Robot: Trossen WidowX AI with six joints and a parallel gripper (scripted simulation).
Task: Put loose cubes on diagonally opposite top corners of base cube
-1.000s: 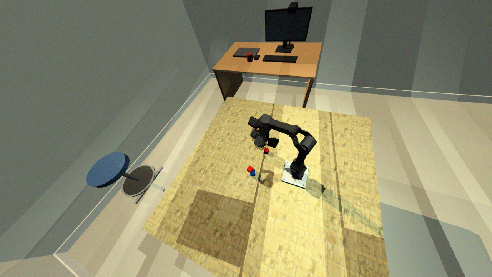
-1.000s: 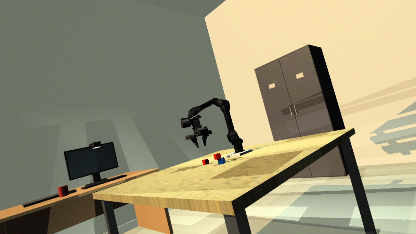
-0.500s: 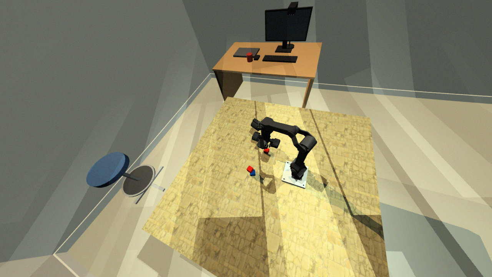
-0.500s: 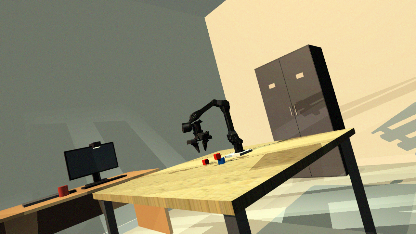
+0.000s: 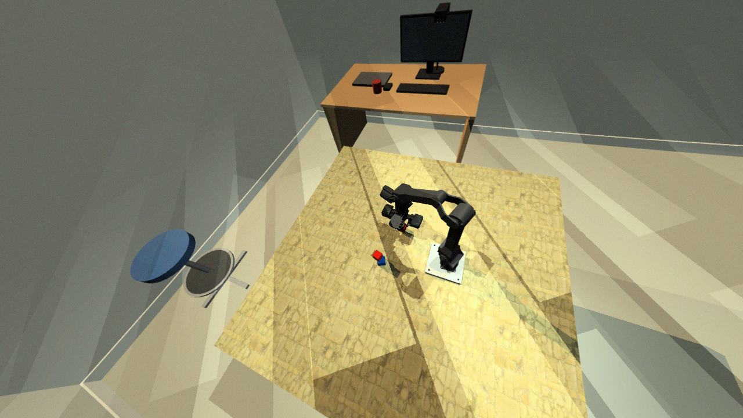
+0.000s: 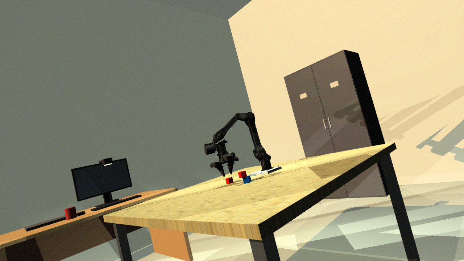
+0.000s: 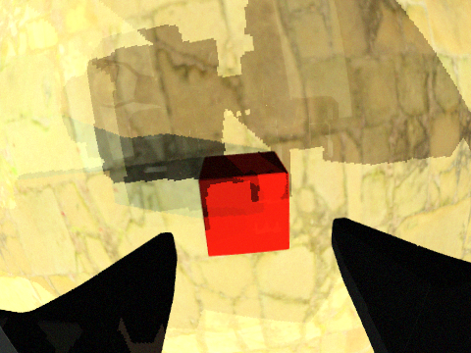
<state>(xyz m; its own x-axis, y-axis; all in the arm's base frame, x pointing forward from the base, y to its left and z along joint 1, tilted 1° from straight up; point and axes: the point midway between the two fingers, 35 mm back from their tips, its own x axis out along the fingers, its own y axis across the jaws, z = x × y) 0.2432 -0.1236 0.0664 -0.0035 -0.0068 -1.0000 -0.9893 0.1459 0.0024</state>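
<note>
The blue cube is 20 cm to the left of my gripper tip, 5 cm ahead of it and 3 cm below it.
</note>
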